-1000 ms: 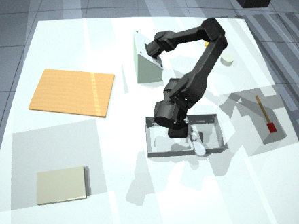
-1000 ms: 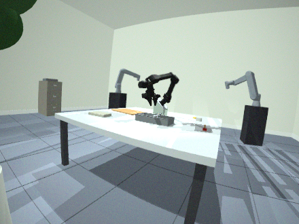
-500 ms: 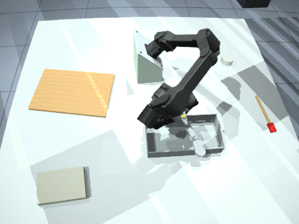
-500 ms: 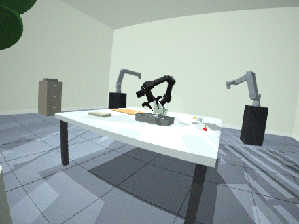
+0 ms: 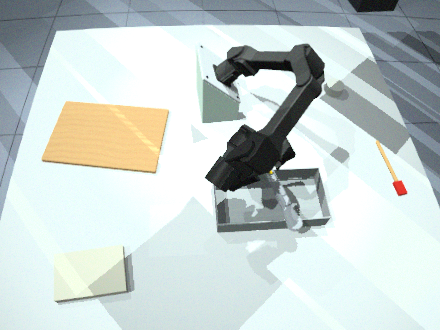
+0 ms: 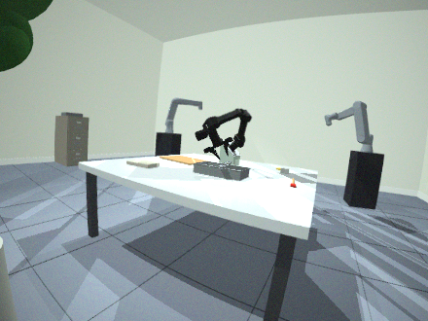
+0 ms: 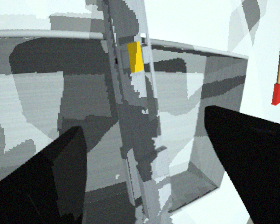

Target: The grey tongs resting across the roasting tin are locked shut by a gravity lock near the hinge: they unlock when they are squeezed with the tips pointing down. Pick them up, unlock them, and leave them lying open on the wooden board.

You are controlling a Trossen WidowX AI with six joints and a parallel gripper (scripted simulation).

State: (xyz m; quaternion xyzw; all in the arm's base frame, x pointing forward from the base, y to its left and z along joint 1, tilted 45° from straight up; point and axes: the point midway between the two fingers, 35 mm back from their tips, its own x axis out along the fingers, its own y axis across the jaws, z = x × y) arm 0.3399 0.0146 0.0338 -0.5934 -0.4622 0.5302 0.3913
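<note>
Now: the yellow lock piece 20 mm behind my gripper tip, 20 mm to the left of it and 30 mm below it. From my gripper tip the other things lie so: grey roasting tin 40 mm ahead, 70 mm below; small white cylinder 340 mm behind, 370 mm to the left, 80 mm below; wooden board 290 mm behind, 430 mm to the right, 90 mm below.
</note>
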